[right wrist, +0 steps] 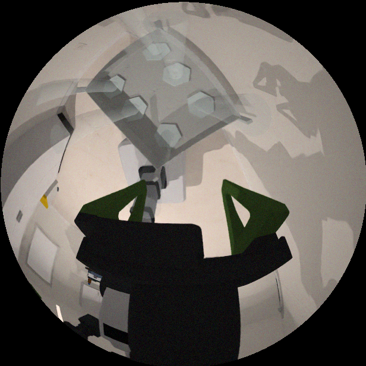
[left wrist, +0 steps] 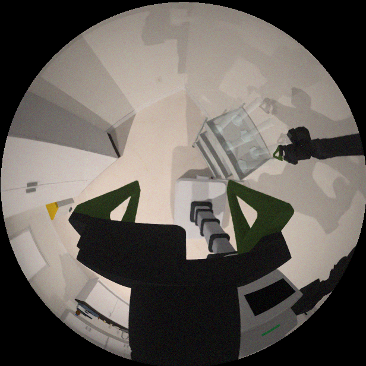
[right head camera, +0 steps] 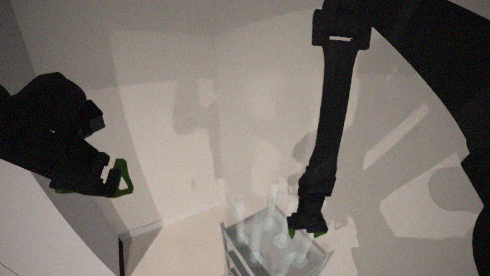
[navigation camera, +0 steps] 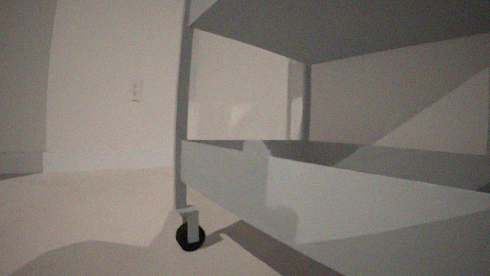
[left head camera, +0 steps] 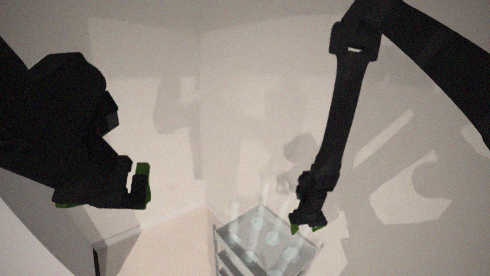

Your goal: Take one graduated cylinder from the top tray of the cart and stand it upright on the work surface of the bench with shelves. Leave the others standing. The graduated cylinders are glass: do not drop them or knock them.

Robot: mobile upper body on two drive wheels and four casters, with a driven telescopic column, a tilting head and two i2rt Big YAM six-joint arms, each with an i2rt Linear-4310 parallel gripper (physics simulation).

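Frame: origin at the left arm's base, x ahead, y left, z up, level; millimetres.
Seen in the pictures: left gripper, between the fingertips: (right head camera: 113, 188) (left head camera: 124, 197); right gripper, between the fingertips: (right head camera: 302, 237) (left head camera: 302, 232).
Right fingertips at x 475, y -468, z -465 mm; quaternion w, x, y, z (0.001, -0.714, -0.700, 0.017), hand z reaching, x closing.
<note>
A point is followed by its place in that frame.
Several clear graduated cylinders (left head camera: 271, 237) @[x 654, y -440, z -769 mm] (right head camera: 256, 240) @[x 533, y -308, z -576 mm] (right wrist: 176, 74) stand upright on the top tray of the grey cart (left wrist: 223, 156) (right wrist: 165, 100) (navigation camera: 183, 100) @[x 694, y -138, z -1198 mm]. My right gripper (left head camera: 306, 230) @[x 475, y -468, z -465 mm] (right head camera: 306, 234) @[x 475, y -468, z -465 mm] (left wrist: 278, 156) (right wrist: 183, 184) is open and empty, at the right side of the tray in the head views; its exact height over the glass is unclear. My left gripper (left head camera: 106, 200) (right head camera: 93, 184) (left wrist: 183, 185) is open and empty, well to the left of the cart in the head views. The bench with shelves cannot be clearly made out.
In the left wrist view, my robot's pale base (left wrist: 187, 200) is close to the cart, a white cabinet (left wrist: 55, 160) stands at the left, and a unit with small items (left wrist: 90, 310) shows at the lower left. Walls rise behind the cart; one has a socket (navigation camera: 135, 92) @[x 1381, y 284, z -1081 mm].
</note>
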